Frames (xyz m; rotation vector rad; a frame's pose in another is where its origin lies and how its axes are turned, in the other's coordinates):
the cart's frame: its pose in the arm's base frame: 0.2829 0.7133 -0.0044 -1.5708 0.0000 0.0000
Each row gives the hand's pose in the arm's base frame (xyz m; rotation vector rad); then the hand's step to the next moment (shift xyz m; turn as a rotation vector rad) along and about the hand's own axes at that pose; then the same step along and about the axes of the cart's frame.
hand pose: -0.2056 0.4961 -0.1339 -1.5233 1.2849 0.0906
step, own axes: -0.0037 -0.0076 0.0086 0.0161 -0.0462 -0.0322
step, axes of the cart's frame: 0.0087 -0.0038 0.0074 0.0233 -0.0332 -0.0423
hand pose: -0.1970 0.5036 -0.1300 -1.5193 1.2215 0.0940
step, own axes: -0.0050 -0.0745 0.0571 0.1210 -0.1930 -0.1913
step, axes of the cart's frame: 0.0811 -0.0329 0.0344 0.0919 -0.1255 -0.2536
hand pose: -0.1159 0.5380 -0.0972 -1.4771 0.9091 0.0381
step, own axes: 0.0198 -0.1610 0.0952 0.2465 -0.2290 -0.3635
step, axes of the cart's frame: 0.1477 -0.1069 0.0463 0.1114 -0.1157 -0.4686
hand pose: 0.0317 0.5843 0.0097 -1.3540 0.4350 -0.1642
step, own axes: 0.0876 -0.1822 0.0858 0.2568 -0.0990 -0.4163
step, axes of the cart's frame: 0.1379 -0.1708 0.0064 0.0826 0.0201 -0.4918
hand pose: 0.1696 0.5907 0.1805 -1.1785 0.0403 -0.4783
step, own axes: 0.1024 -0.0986 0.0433 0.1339 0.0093 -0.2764
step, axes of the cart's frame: 0.0707 -0.1272 -0.0300 0.0473 0.0883 -0.2905
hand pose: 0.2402 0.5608 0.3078 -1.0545 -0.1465 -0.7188
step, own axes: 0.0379 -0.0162 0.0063 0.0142 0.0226 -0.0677
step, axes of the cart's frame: 0.0206 -0.0319 -0.0173 0.0096 0.0449 -0.0565
